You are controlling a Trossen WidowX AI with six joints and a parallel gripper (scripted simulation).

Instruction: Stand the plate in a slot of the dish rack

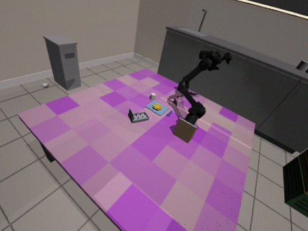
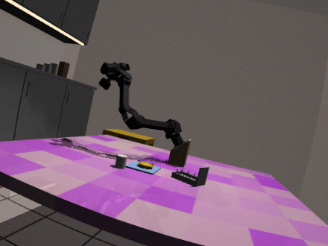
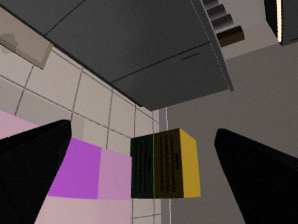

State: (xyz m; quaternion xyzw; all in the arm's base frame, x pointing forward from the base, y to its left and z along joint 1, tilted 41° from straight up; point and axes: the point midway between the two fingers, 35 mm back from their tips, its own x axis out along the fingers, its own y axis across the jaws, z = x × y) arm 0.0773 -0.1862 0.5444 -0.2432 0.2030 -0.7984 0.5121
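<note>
The yellow plate is 20 cm ahead of my gripper tip, 48 cm to the left of it and 36 cm below it. The rest, counted from my gripper tip: blue mat (21 cm ahead, 47 cm to the left, 37 cm below); blue utensil (10 cm ahead, 44 cm to the left, 37 cm below); cup (32 cm ahead, 41 cm to the left, 35 cm below).
</note>
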